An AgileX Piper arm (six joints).
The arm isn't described. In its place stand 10 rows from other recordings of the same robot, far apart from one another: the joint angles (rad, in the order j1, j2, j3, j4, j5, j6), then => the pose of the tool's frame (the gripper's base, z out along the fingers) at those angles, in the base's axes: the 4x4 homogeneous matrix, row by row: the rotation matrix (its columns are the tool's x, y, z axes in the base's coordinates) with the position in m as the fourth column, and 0 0 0 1 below.
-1.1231 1.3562 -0.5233 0.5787 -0.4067 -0.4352 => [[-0.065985 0.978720 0.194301 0.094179], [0.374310 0.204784 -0.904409 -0.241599], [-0.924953 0.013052 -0.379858 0.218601], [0 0 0 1]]
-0.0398 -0.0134 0.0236 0.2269 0.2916 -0.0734 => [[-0.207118 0.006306 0.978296 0.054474], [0.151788 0.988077 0.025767 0.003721], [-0.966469 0.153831 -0.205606 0.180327], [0 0 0 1]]
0.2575 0.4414 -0.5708 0.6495 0.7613 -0.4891 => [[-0.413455 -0.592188 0.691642 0.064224], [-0.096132 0.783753 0.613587 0.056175], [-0.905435 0.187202 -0.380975 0.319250], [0 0 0 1]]
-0.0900 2.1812 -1.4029 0.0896 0.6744 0.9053 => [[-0.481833 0.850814 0.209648 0.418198], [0.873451 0.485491 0.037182 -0.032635], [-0.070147 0.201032 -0.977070 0.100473], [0 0 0 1]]
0.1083 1.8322 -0.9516 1.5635 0.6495 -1.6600 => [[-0.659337 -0.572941 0.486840 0.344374], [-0.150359 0.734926 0.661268 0.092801], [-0.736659 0.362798 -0.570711 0.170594], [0 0 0 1]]
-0.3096 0.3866 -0.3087 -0.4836 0.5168 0.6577 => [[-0.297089 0.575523 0.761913 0.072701], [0.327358 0.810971 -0.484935 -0.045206], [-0.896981 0.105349 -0.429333 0.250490], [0 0 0 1]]
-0.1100 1.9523 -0.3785 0.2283 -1.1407 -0.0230 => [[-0.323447 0.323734 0.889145 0.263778], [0.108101 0.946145 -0.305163 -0.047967], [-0.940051 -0.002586 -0.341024 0.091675], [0 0 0 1]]
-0.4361 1.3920 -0.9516 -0.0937 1.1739 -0.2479 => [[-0.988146 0.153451 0.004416 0.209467], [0.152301 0.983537 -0.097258 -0.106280], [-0.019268 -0.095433 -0.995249 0.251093], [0 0 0 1]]
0.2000 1.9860 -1.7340 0.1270 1.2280 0.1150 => [[-0.986456 -0.063935 0.151052 0.405977], [-0.040675 0.987491 0.152336 0.093372], [-0.158903 0.144128 -0.976717 0.257499], [0 0 0 1]]
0.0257 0.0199 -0.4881 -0.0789 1.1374 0.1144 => [[-0.543940 0.078533 0.835441 -0.004059], [0.066956 0.996498 -0.050079 -0.006616], [-0.836448 0.028698 -0.547294 0.268321], [0 0 0 1]]
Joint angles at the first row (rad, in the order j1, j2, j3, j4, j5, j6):
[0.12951, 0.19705, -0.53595, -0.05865, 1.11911, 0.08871]
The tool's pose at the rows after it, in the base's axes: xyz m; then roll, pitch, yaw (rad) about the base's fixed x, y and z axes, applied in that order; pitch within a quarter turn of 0, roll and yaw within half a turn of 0:
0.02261 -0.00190 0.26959 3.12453 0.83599 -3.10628
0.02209 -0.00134 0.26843 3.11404 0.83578 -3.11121
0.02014 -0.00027 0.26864 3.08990 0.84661 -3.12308
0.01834 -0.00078 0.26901 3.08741 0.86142 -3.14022
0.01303 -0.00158 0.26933 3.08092 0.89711 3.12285
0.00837 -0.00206 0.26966 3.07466 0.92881 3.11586
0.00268 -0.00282 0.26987 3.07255 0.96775 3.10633
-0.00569 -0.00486 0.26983 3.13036 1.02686 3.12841
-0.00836 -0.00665 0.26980 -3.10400 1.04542 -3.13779
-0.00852 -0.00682 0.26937 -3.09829 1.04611 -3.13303
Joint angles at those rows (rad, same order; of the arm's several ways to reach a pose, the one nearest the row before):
[0.12951, 0.19706, -0.49435, -0.05866, 1.12111, 0.08871]
[0.12947, 0.19238, -0.49012, -0.05104, 1.12109, 0.08866]
[0.12954, 0.17991, -0.49013, -0.03502, 1.12112, 0.08874]
[0.11418, 0.16679, -0.49013, -0.03499, 1.11932, 0.08870]
[0.09901, 0.13000, -0.48926, -0.03494, 1.11932, 0.08864]
[0.09698, 0.09805, -0.48925, -0.03494, 1.11932, 0.08865]
[0.08913, 0.05917, -0.48925, -0.03722, 1.11935, 0.08671]
[0.05805, 0.00236, -0.48926, -0.05525, 1.11935, 0.06101]
[0.04052, -0.01533, -0.48925, -0.07709, 1.11932, 0.05214]
[0.04072, -0.01759, -0.48773, -0.07907, 1.11936, 0.05070]

